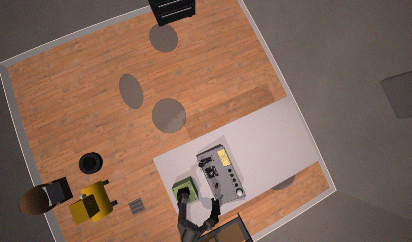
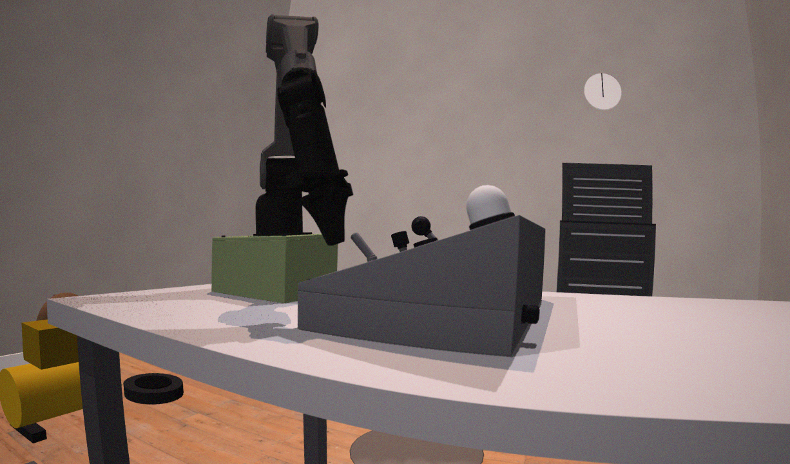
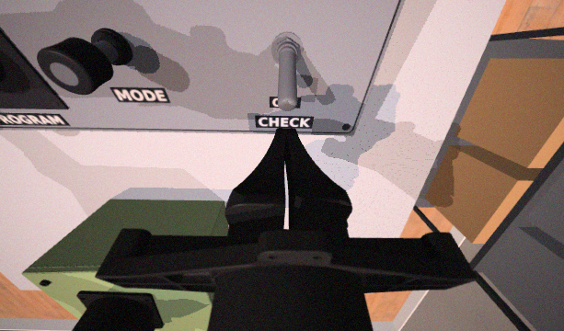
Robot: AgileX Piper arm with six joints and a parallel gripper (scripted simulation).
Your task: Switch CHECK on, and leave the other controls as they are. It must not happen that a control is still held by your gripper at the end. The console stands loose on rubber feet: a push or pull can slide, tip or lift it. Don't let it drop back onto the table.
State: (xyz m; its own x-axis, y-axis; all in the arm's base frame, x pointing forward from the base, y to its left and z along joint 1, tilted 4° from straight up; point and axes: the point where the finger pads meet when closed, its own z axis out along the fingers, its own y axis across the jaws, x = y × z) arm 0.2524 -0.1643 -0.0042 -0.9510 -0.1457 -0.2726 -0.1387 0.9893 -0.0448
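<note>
The check toggle lies 5 cm ahead of my hand, 1 cm to the left of it and 1 cm below it. The rest, counted from my hand: program dial 25 cm to the left, 3 cm ahead, 1 cm below; then grey console 19 cm to the left, 6 cm ahead, 3 cm below; then mode knob 13 cm to the left, 3 cm ahead, 1 cm below.
</note>
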